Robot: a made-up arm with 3 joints.
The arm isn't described. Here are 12 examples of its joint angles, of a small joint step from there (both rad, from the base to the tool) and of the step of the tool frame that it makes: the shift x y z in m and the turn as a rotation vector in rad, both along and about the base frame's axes.
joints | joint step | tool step
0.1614 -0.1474 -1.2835 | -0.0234 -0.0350 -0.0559 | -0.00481 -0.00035 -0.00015 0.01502 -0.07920 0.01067
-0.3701 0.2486 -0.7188 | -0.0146 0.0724 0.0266 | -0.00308 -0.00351 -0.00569 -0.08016 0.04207 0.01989
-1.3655 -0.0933 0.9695 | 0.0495 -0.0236 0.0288 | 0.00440 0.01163 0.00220 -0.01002 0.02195 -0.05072
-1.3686 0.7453 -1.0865 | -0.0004 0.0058 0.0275 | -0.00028 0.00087 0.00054 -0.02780 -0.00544 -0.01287
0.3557 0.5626 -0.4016 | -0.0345 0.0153 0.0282 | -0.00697 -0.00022 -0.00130 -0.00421 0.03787 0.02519
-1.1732 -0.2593 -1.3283 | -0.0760 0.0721 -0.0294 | -0.00073 -0.02005 -0.00844 -0.03311 -0.04931 0.08183
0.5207 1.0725 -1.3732 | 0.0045 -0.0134 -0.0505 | -0.00038 -0.00039 -0.00128 0.00496 -0.05068 0.02610
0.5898 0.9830 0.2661 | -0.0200 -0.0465 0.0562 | 0.00220 0.00028 0.00184 0.02272 0.00083 -0.02144
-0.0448 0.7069 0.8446 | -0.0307 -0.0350 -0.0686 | -0.00599 0.00281 0.00747 0.04644 -0.07641 0.05846
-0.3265 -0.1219 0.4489 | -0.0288 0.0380 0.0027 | -0.00622 -0.00090 -0.00508 -0.03675 0.01363 0.03486
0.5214 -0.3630 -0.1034 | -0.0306 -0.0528 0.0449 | -0.00655 -0.00153 0.00632 0.04310 -0.01069 0.03629
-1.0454 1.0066 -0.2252 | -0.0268 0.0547 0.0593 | 0.00214 -0.00746 -0.00519 -0.09510 -0.02079 -0.00258
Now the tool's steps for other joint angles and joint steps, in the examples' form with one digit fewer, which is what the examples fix.
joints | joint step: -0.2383 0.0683 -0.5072 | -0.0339 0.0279 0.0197
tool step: -0.0063 -0.0036 -0.0023 -0.0308 0.0293 0.0369
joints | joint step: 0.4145 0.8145 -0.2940 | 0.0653 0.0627 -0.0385
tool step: 0.0076 -0.0022 -0.0044 -0.0323 0.0232 -0.0340
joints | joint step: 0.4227 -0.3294 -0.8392 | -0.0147 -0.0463 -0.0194
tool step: -0.0042 -0.0002 0.0032 0.0146 -0.0567 0.0022
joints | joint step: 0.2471 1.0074 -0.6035 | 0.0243 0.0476 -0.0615
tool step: -0.0020 -0.0015 -0.0019 -0.0187 -0.0095 0.0221
